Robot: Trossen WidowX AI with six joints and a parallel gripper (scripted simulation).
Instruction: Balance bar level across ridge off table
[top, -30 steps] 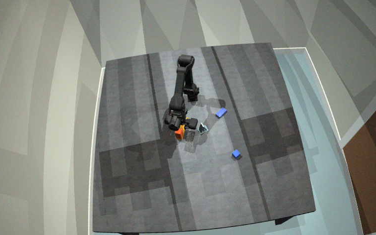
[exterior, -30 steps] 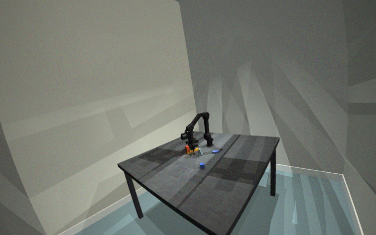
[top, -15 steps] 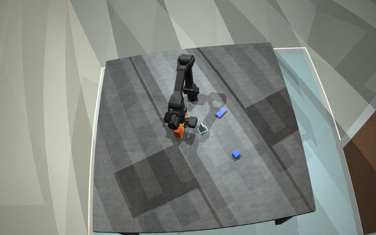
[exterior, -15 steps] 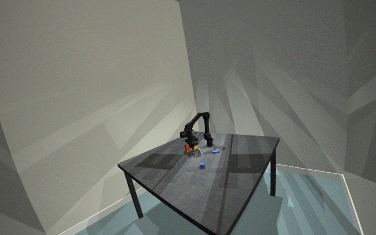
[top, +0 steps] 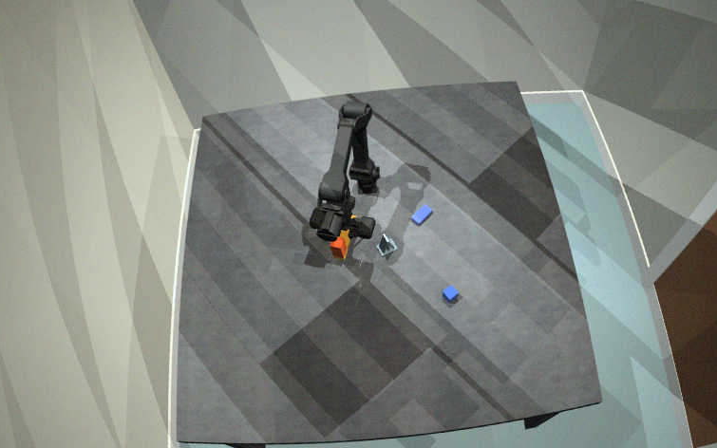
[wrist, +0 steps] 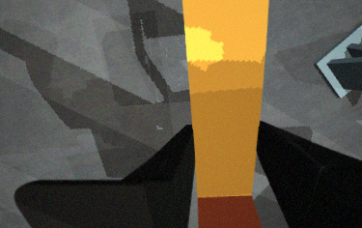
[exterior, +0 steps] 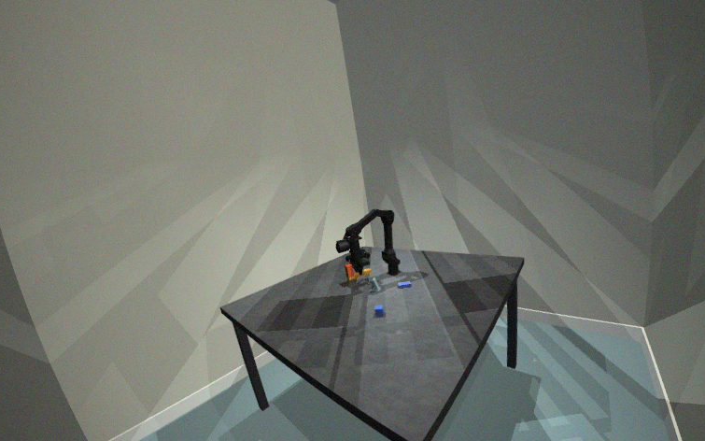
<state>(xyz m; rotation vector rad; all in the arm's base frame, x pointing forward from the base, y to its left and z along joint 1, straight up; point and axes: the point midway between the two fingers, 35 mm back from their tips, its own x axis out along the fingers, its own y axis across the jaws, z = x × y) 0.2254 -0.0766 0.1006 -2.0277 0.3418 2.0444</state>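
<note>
The flat blue block is 80 mm behind my gripper tip, 240 mm to the left of it and 60 mm below it. Round my gripper tip: small blue cube 210 mm ahead, 300 mm to the left, 50 mm below.
</note>
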